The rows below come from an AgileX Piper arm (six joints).
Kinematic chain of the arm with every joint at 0, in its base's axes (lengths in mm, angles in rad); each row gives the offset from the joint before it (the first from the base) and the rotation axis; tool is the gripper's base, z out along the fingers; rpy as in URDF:
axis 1: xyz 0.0 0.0 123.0 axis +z
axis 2: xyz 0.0 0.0 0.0 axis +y
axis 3: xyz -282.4 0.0 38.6 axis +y
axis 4: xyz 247.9 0.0 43.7 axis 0.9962 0 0.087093
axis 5: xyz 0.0 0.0 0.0 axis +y
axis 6: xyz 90.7 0.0 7.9 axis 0.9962 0 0.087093
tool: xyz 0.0 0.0 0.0 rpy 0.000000 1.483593 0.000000
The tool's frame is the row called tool.
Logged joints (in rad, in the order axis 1, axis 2, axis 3, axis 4, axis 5, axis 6), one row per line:
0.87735 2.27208 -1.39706 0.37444 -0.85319 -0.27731
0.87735 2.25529 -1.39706 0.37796 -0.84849 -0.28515
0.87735 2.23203 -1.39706 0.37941 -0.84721 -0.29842
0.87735 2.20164 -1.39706 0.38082 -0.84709 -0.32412
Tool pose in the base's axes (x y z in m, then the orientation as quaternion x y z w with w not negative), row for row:
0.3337 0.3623 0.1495 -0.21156 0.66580 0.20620 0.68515
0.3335 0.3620 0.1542 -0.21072 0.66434 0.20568 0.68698
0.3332 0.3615 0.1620 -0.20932 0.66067 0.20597 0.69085
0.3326 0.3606 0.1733 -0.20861 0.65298 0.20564 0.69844
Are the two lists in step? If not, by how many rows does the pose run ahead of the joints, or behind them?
The pose runs 1 row behind the joints: the pose in row i belongs to the joints in row i - 1.
